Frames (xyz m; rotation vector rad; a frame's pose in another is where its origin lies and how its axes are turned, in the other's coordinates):
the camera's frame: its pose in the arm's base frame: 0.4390 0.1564 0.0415 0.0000 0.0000 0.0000
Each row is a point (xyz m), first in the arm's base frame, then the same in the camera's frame.
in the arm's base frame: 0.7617 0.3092 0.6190
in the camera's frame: 0.3227 0.1528 0.5775
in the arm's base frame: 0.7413 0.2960 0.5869
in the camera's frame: 0.3023 0.1396 0.5454
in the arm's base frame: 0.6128 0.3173 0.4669
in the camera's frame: 0.1738 0.1609 0.4254
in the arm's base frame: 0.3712 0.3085 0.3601
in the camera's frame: -0.0678 0.1521 0.3186
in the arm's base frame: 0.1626 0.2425 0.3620
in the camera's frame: -0.2764 0.0861 0.3205
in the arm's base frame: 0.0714 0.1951 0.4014
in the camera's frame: -0.3676 0.0387 0.3599
